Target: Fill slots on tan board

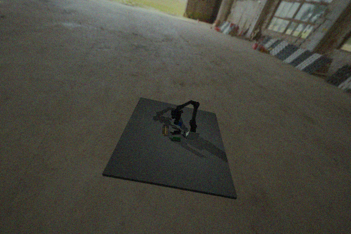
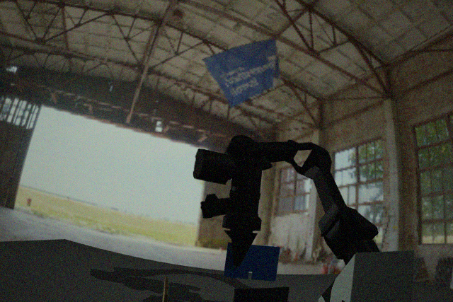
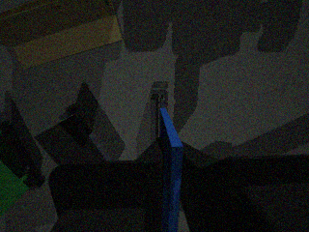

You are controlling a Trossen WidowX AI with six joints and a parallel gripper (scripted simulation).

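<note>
The tan board is 120 mm ahead of my gripper tip, 90 mm to the left of it and 70 mm below it. Also, from my gripper tip: green board (210 mm to the left, 70 mm below, 20 mm behind); then dark flat piece (100 mm to the left, 70 mm below, 30 mm behind); then blue board (30 mm behind, 10 mm to the left).
</note>
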